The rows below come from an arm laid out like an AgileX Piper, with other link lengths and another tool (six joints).
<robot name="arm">
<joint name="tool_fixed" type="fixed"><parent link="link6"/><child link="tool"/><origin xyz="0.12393 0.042 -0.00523" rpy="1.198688 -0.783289 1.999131"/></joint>
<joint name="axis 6" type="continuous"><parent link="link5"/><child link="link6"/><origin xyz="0.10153 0 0.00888" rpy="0 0 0"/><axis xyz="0.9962 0 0.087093"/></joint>
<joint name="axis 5" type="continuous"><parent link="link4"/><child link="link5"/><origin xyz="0 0 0" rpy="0 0 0"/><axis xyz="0 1 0"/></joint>
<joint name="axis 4" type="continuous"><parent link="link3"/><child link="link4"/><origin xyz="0.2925 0 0.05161" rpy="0 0 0"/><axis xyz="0.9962 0 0.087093"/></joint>
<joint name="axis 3" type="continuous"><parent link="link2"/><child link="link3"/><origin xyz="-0.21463 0 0.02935" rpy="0 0 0"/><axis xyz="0 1 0"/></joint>
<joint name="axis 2" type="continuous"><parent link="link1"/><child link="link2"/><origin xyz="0 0 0" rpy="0 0 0"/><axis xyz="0 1 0"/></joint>
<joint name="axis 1" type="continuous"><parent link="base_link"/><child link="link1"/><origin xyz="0 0 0.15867" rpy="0 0 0"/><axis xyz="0 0 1"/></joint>
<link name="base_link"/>
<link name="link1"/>
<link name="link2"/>
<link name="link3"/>
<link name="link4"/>
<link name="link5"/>
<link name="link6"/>
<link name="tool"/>
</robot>
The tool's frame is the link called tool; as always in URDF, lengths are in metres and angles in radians. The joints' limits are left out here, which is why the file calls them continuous.
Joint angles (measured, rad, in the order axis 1, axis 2, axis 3, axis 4, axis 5, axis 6), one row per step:
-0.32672, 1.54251, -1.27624, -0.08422, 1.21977, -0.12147
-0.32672, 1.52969, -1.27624, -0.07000, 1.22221, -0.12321
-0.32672, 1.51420, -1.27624, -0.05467, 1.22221, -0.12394
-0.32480, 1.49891, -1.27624, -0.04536, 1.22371, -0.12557
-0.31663, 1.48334, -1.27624, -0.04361, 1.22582, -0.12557
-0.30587, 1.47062, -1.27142, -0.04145, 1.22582, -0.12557
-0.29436, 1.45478, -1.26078, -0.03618, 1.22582, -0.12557
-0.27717, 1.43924, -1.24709, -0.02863, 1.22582, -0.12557
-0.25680, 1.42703, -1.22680, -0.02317, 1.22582, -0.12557
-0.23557, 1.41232, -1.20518, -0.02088, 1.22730, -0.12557
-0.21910, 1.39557, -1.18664, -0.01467, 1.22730, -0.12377
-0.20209, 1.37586, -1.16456, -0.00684, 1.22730, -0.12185
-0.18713, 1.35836, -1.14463, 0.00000, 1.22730, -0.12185
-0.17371, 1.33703, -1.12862, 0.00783, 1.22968, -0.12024
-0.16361, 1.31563, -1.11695, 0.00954, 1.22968, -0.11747
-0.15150, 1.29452, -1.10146, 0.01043, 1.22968, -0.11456
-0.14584, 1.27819, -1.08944, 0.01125, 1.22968, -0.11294
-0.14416, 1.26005, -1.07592, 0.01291, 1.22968, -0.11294
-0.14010, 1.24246, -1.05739, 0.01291, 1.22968, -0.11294
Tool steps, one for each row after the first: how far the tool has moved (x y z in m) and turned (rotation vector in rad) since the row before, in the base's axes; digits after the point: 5 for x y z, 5 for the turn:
0.00091, 0.00296, 0.00458, 0.00965, -0.01411, -0.00092
0.00158, 0.00302, 0.00560, 0.00925, -0.01944, -0.00170
0.00084, 0.00252, 0.00537, 0.00402, -0.01583, 0.00211
0.00063, 0.00309, 0.00524, -0.00261, -0.01332, 0.00785
0.00009, 0.00427, 0.00277, -0.00038, -0.00818, 0.01051
-0.00097, 0.00555, 0.00197, 0.00347, -0.00652, 0.01093
-0.00126, 0.00805, 0.00089, 0.00668, -0.00389, 0.01639
-0.00292, 0.00898, -0.00248, 0.00737, 0.00636, 0.01978
-0.00389, 0.00858, -0.00227, 0.00425, 0.00758, 0.02093
-0.00292, 0.00751, -0.00046, 0.00679, 0.00024, 0.01397
-0.00374, 0.00807, -0.00067, 0.00850, 0.00059, 0.01418
-0.00362, 0.00697, -0.00078, 0.00713, 0.00107, 0.01411
-0.00321, 0.00654, 0.00159, 0.00746, -0.00434, 0.01089
-0.00203, 0.00389, 0.00277, 0.00065, -0.00996, 0.00720
-0.00298, 0.00442, 0.00132, 0.00066, -0.00577, 0.00918
-0.00238, 0.00228, 0.00095, 0.00055, -0.00442, 0.00400
-0.00274, 0.00127, 0.00095, 0.00097, -0.00481, 0.00152
-0.00392, 0.00176, -0.00101, 0.00013, 0.00093, 0.00406

